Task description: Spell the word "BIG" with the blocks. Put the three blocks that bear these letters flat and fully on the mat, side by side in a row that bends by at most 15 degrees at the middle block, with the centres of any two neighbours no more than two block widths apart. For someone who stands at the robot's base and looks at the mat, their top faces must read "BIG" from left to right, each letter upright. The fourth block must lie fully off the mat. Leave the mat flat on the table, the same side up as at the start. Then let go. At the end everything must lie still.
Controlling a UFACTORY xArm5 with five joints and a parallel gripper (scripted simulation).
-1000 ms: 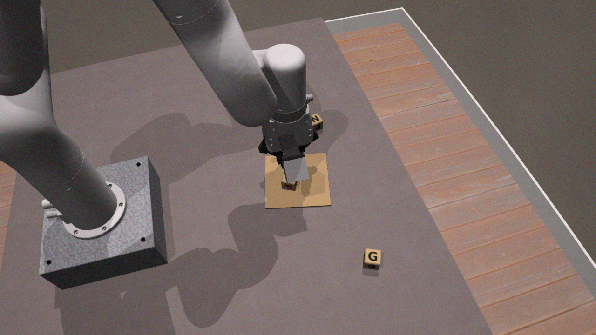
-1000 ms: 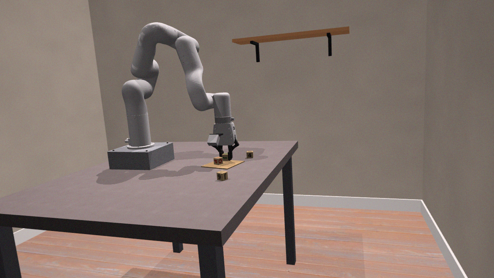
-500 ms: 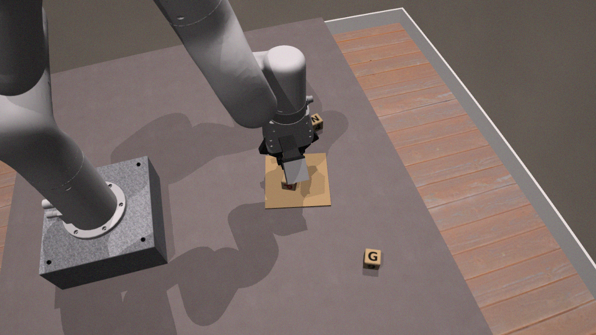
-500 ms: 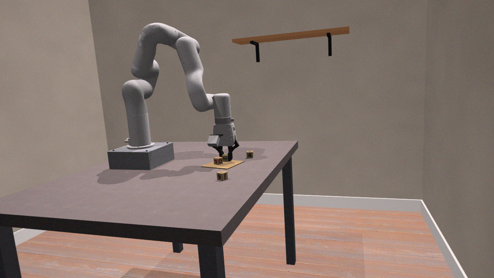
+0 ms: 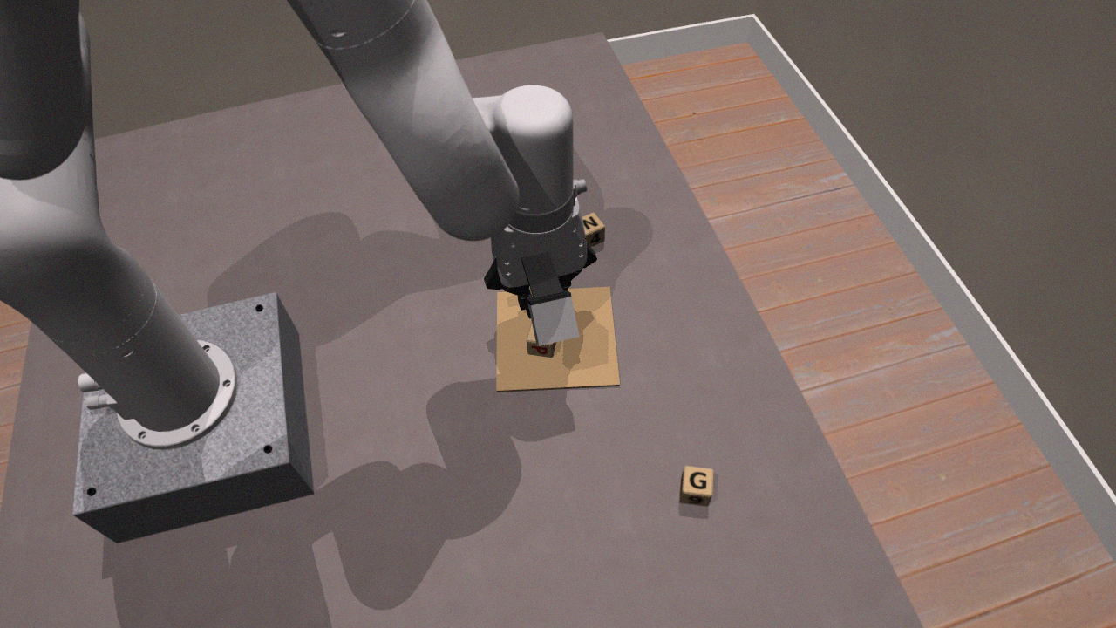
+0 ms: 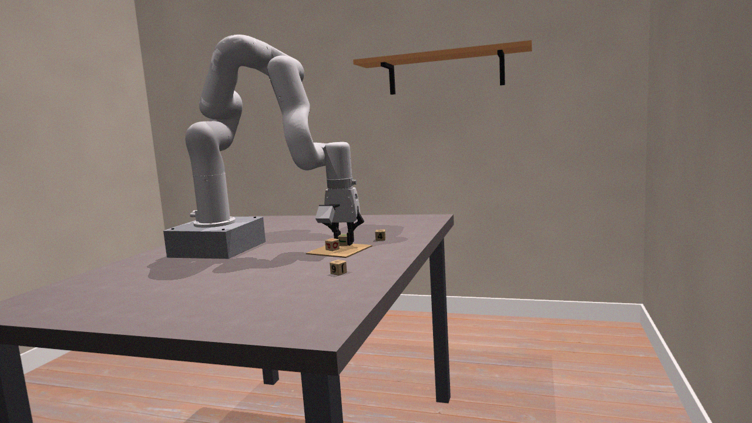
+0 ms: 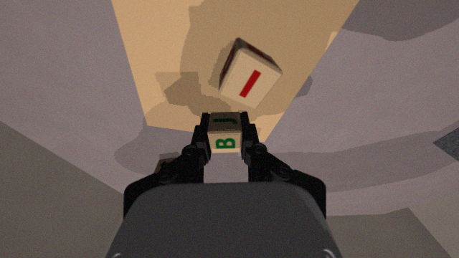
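The B block is 1 cm below my hand. From my hand the other things lie so: tan mat: 5 cm to the right, 2 cm below, 1 cm ahead; then G block: 26 cm to the right, 12 cm ahead, 1 cm below.
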